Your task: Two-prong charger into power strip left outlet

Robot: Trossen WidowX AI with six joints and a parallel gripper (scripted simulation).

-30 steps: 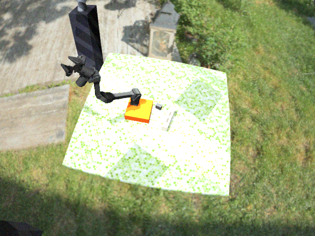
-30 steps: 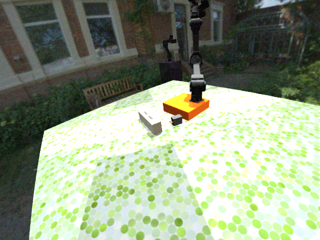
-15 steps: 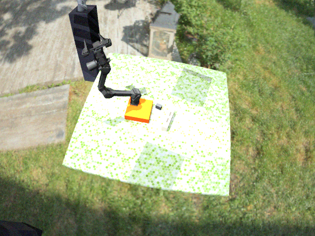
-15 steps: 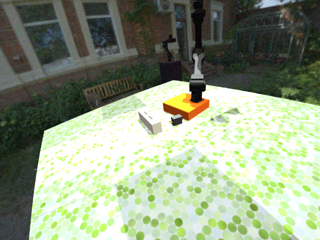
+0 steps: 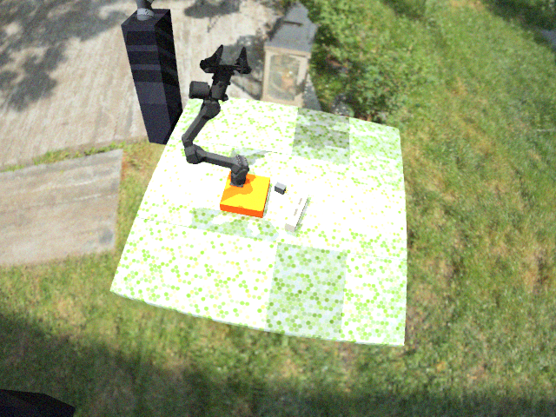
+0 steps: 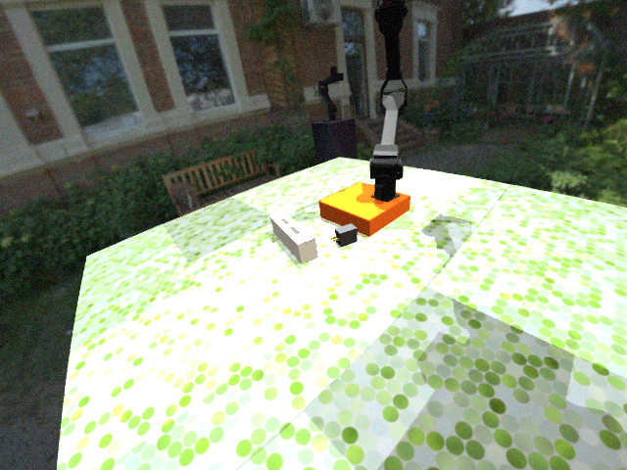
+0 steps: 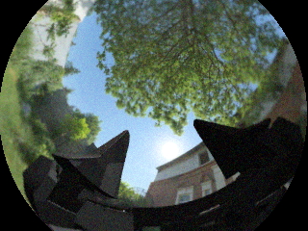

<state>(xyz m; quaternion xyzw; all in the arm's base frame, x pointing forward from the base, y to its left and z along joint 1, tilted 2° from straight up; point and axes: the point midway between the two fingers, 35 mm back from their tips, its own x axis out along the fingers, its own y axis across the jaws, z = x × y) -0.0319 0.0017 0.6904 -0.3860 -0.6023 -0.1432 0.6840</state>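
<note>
Now: gripper tip 240 mm short of the two-prong charger, 20 mm to the left of it and 750 mm above it.
</note>
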